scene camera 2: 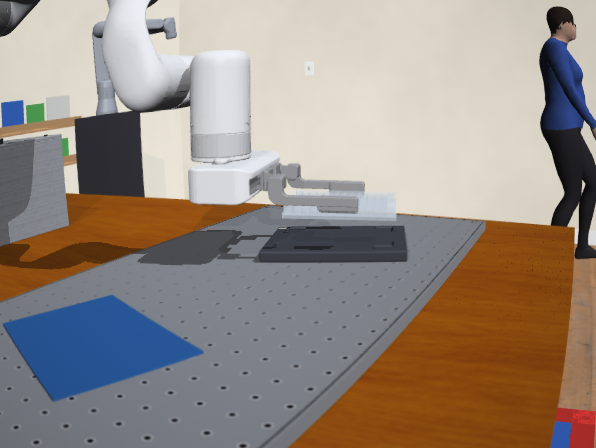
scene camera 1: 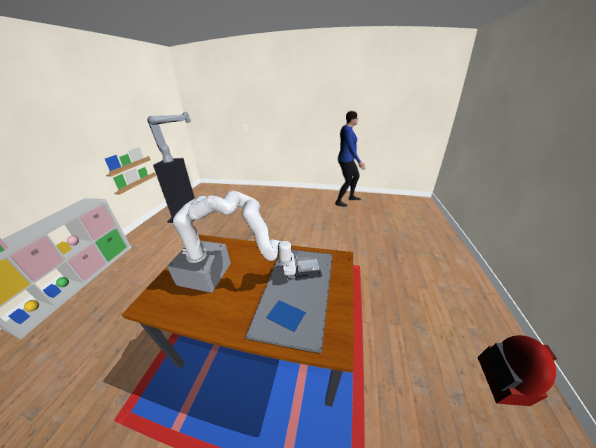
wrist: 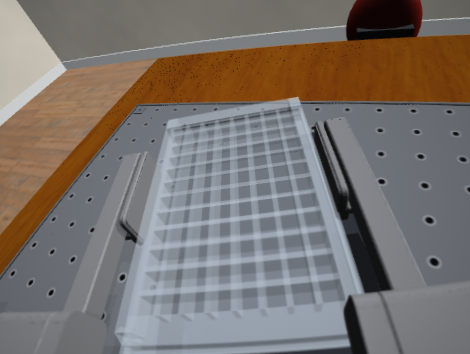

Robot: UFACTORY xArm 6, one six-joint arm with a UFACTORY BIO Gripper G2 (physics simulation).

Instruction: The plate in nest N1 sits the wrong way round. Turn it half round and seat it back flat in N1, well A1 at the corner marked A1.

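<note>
A clear well plate [scene camera 1: 308, 264] [scene camera 2: 377, 206] [wrist: 240, 200] is level between the fingers of my gripper [scene camera 2: 357, 195] [wrist: 235, 165], which is shut on its two long sides. The plate hangs a little above the dark nest [scene camera 2: 335, 256]; a gap shows between them in the scene camera 2 view. The nest lies flat on the grey perforated board, near its far end. In the wrist view the plate covers most of what is below it. I cannot read well A1 or the A1 corner mark.
A flat blue square [scene camera 1: 286, 315] [scene camera 2: 100, 345] lies on the perforated board [scene camera 1: 300, 295] [scene camera 2: 240, 320], nearer the front. The board lies on a wooden table [scene camera 1: 235, 310]. The arm's grey base block [scene camera 1: 192, 277] stands at the left. A person [scene camera 1: 348, 155] stands beyond the table.
</note>
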